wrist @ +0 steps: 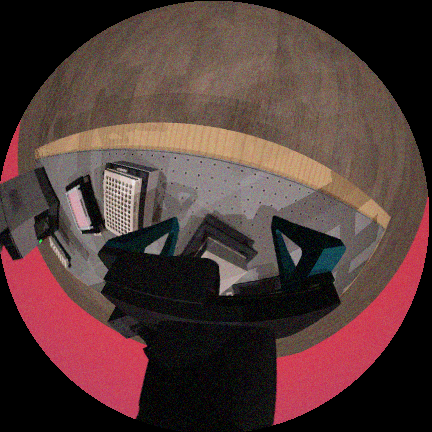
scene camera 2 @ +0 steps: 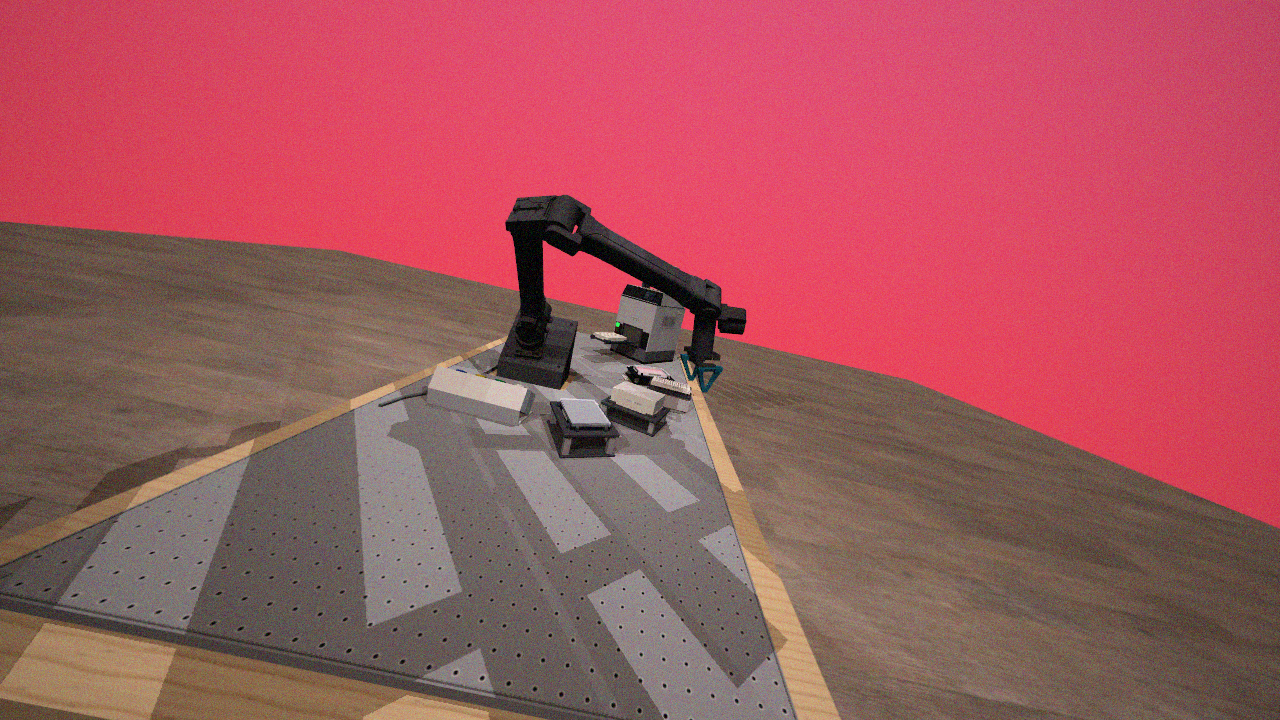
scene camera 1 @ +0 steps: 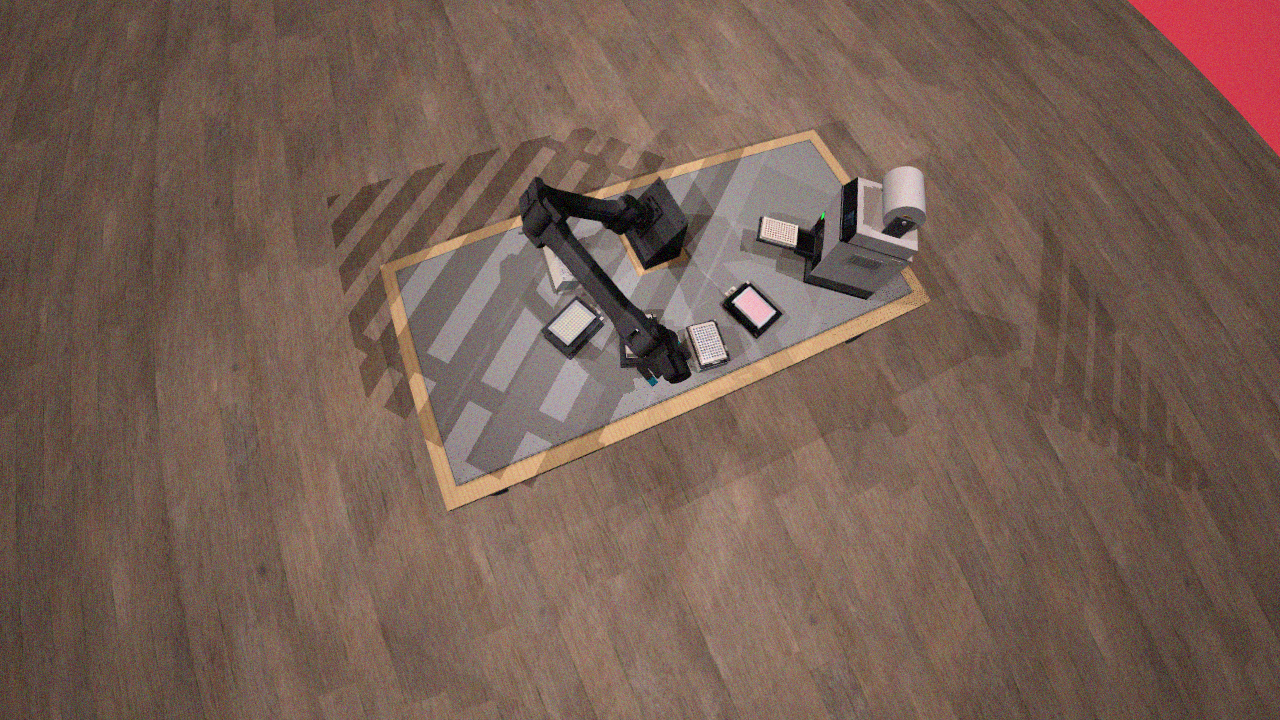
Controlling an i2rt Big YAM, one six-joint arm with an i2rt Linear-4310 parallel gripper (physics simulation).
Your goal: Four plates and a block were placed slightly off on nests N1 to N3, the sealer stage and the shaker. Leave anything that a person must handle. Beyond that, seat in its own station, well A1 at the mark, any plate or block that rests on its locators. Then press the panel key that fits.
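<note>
My gripper (scene camera 2: 697, 383) (wrist: 224, 221) is open and empty, its teal fingers above the table near the front edge. In the wrist view a pale plate or block (wrist: 226, 267) (scene camera 2: 638, 399) on a dark nest lies beyond and below the finger gap, partly hidden by the gripper. A white welled plate (scene camera 1: 708, 342) (wrist: 120, 202) sits on the neighbouring station. A pink plate (scene camera 1: 751, 307) (wrist: 80, 209) lies in a black frame. Another pale plate (scene camera 1: 574, 323) (scene camera 2: 586, 412) rests on a raised dark station. A welled plate (scene camera 1: 778, 231) (scene camera 2: 611, 336) is on the sealer stage. Exact seating is too small to tell.
The sealer (scene camera 1: 863, 237) (scene camera 2: 648, 322) with its white roll (scene camera 1: 904, 195) stands at the right end in scene camera 1. The sloped key panel (scene camera 2: 478, 394) (scene camera 1: 560, 271) is beside the arm base (scene camera 1: 657, 228); its keys are hidden. A wooden rim (scene camera 1: 537, 461) edges the table.
</note>
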